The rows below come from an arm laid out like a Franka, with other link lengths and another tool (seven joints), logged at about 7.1 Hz.
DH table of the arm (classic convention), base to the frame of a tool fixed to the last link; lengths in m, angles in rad. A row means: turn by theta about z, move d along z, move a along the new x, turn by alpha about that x. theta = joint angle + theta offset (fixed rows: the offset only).
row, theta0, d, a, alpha
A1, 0, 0.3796, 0, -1.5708
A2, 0, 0, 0, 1.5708
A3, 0, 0.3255, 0.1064, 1.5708
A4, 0, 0, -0.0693, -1.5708
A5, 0, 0.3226, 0, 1.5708
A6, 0, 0, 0.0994, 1.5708
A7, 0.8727, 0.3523, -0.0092, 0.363
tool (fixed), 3.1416, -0.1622, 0, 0
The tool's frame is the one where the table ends.
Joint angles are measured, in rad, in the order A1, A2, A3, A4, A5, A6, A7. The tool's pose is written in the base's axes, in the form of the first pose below.
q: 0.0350 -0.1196 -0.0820 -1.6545 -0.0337 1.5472 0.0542
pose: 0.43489 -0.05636 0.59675 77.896 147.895 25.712
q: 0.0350 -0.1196 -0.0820 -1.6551 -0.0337 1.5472 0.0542
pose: 0.43482 -0.05635 0.59653 77.916 147.923 25.695
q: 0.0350 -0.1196 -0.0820 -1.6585 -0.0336 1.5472 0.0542
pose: 0.43442 -0.05630 0.59527 78.029 148.081 25.605
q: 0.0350 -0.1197 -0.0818 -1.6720 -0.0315 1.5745 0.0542
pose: 0.43824 -0.05589 0.59162 77.527 147.497 26.175
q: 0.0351 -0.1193 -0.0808 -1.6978 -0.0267 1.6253 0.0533
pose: 0.44528 -0.05464 0.58435 76.553 146.530 27.263
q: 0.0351 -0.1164 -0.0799 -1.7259 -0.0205 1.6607 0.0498
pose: 0.44924 -0.05318 0.57420 76.157 146.573 27.883
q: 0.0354 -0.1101 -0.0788 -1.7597 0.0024 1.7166 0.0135
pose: 0.45766 -0.05009 0.56109 73.411 147.522 30.273
